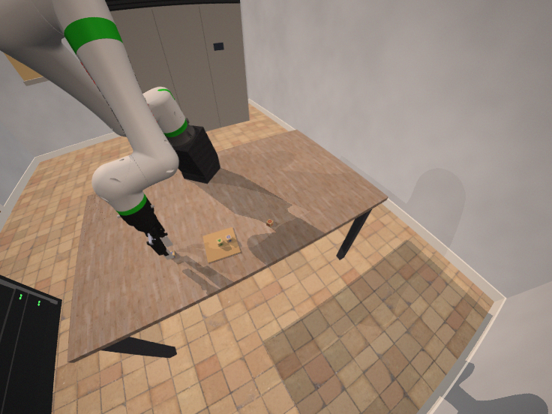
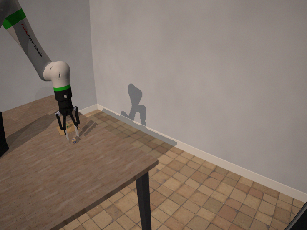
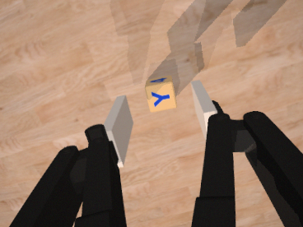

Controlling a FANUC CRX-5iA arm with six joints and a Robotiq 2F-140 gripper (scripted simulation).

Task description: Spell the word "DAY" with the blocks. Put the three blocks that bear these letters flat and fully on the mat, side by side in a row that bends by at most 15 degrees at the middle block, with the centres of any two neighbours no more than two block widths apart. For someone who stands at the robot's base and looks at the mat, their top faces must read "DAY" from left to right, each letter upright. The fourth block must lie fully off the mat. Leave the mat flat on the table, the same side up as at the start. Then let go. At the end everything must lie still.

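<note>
Now: hand 60 mm above the Y block. From my hand the other things lie so: tan mat: 20 mm ahead, 210 mm to the left, 70 mm below; then O block: 10 mm ahead, 440 mm to the left, 60 mm below.
</note>
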